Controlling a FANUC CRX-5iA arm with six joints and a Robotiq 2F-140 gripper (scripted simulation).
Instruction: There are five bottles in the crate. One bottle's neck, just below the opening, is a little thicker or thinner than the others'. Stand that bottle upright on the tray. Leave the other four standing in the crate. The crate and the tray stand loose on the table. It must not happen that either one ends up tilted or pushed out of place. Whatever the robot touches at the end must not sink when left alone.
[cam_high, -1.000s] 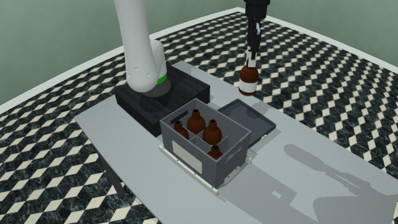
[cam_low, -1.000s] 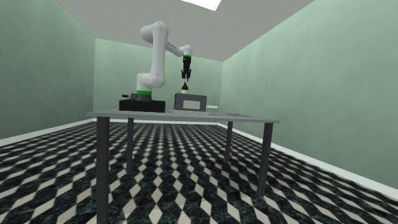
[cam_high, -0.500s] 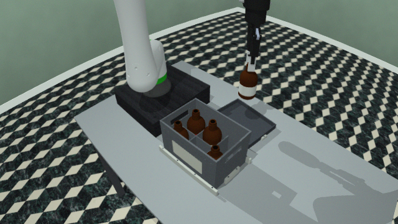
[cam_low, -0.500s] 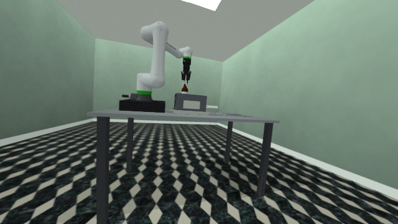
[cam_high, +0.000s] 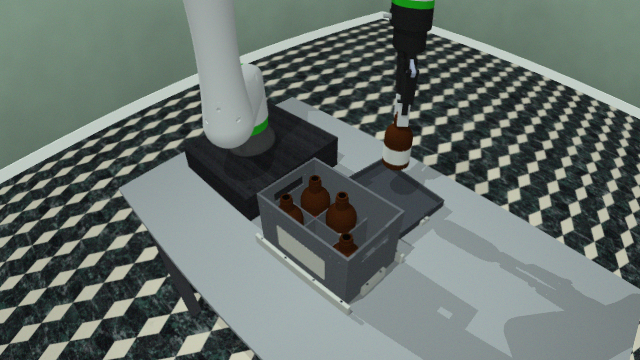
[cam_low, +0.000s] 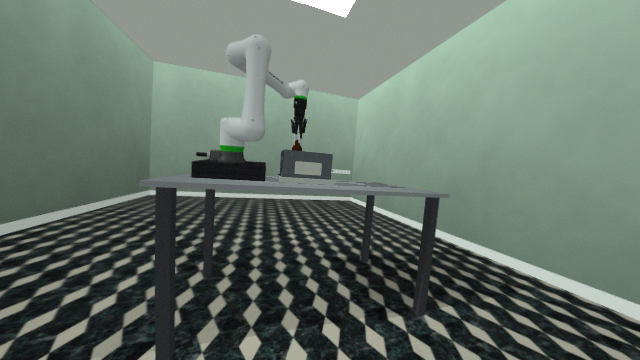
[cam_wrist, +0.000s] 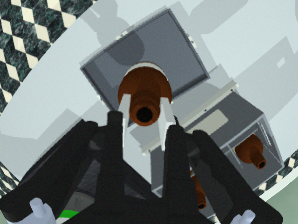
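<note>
My gripper is now 90 mm above the brown bottle. The rest, counted from my hand: glass bottle: 40 mm behind, 230 mm to the right, 200 mm below; then crate: 60 mm ahead, 260 mm to the right, 210 mm below; then dark grey tray: 280 mm below.
</note>
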